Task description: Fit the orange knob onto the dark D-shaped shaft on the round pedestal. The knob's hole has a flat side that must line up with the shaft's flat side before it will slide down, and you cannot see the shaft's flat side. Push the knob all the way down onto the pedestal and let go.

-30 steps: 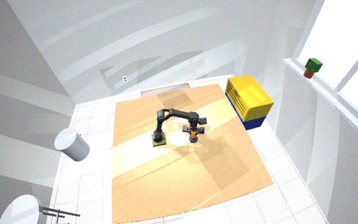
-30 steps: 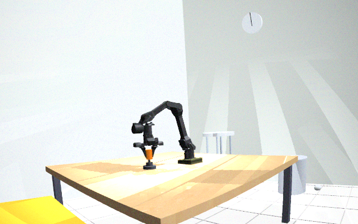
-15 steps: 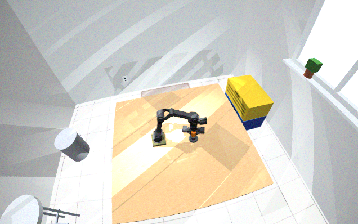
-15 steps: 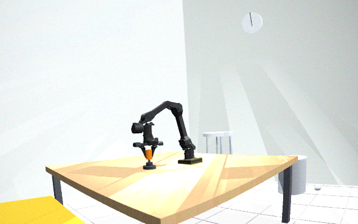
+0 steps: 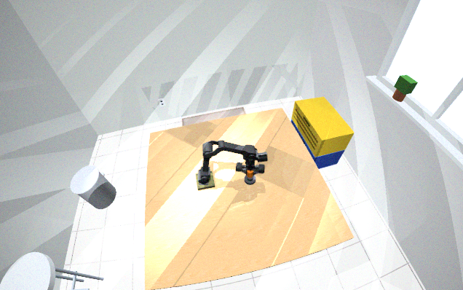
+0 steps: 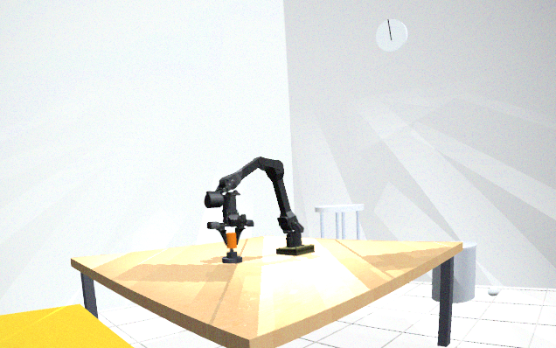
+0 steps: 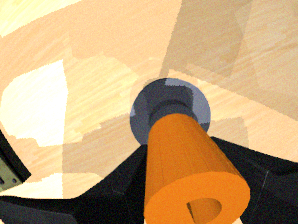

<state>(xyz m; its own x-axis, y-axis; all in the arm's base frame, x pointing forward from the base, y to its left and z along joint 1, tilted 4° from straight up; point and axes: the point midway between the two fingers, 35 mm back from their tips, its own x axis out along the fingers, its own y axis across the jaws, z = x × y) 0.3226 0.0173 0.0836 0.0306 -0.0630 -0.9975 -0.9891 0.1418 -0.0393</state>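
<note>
The orange knob is 2 cm above my gripper tip. The rest, counted from my gripper tip: dark shaft (4 cm below).
</note>
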